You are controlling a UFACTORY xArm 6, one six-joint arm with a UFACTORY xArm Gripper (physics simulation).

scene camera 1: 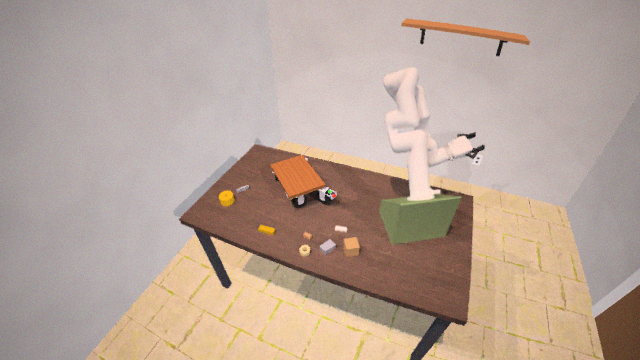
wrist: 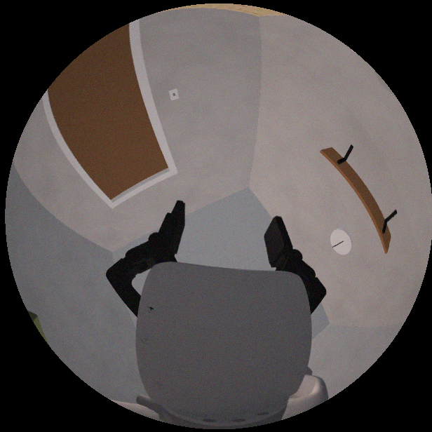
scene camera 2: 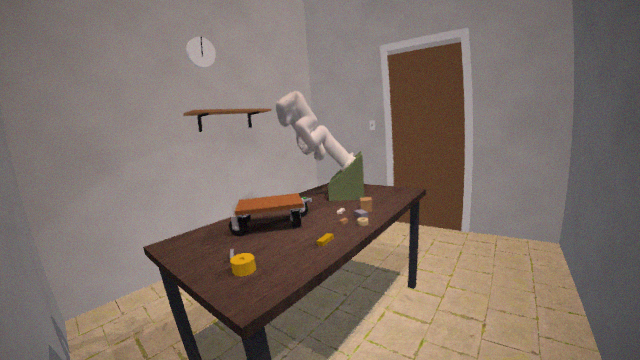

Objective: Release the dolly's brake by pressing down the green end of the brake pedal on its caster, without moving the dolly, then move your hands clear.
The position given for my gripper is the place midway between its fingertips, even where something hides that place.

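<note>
My gripper (wrist: 228, 219) is visible. A dolly (scene camera 1: 297, 177) is visible as well, and a further view gives the dolly (scene camera 2: 298, 207); in the wrist view the dolly is out of frame.
</note>
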